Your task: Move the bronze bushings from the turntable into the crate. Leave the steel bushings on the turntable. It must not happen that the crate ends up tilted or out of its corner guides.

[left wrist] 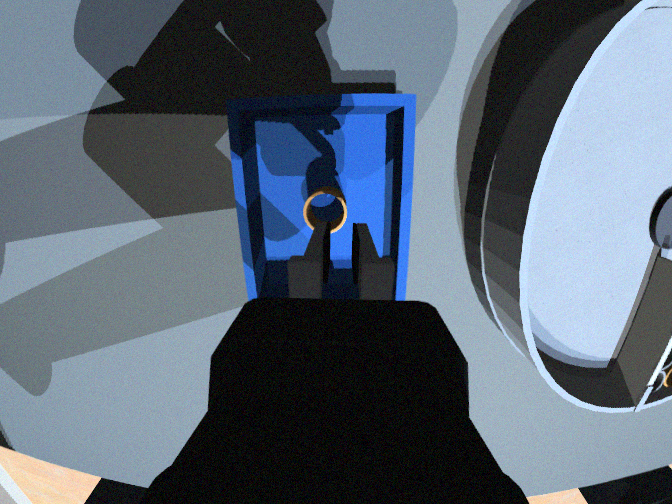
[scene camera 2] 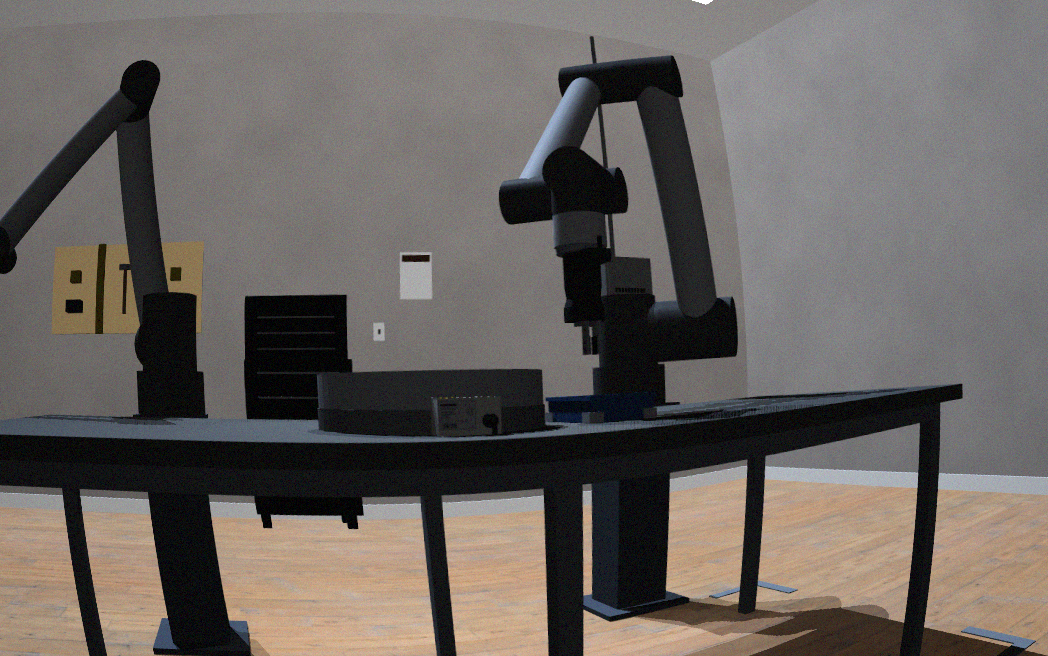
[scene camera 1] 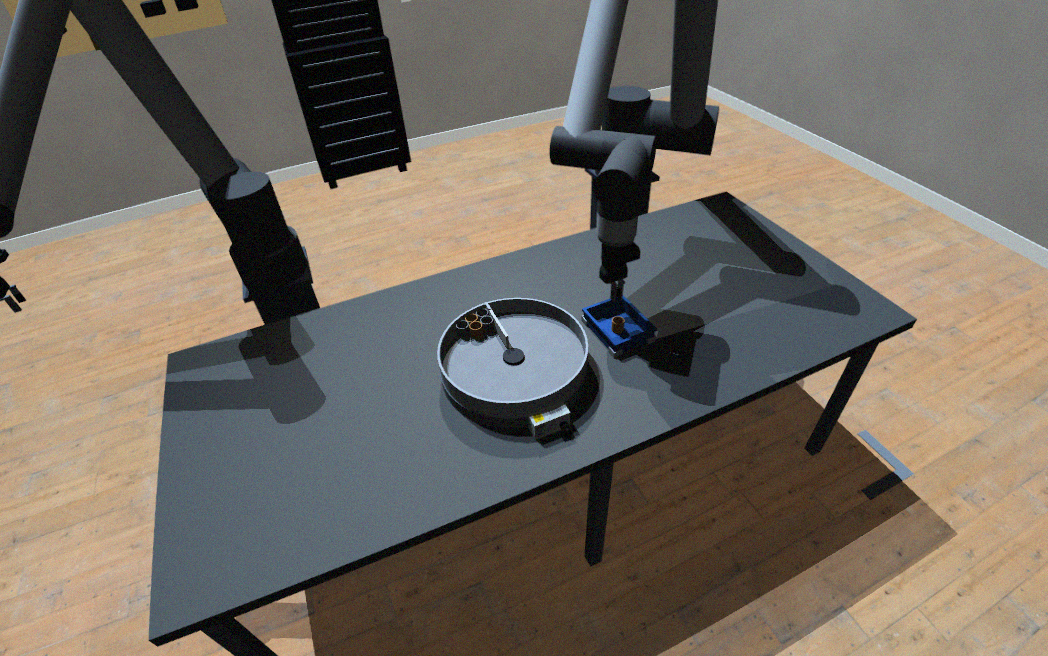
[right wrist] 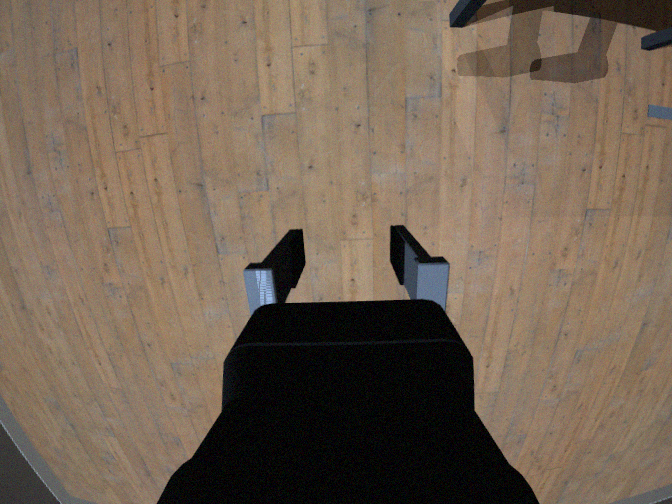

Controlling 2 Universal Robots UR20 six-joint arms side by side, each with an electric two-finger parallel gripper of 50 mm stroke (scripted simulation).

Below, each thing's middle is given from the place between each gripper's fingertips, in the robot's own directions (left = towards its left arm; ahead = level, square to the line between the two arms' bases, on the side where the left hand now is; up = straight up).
I see my left gripper [scene camera 2: 591, 354] 12 cm above the blue crate [scene camera 2: 626, 406] and 2 cm to the right of it.
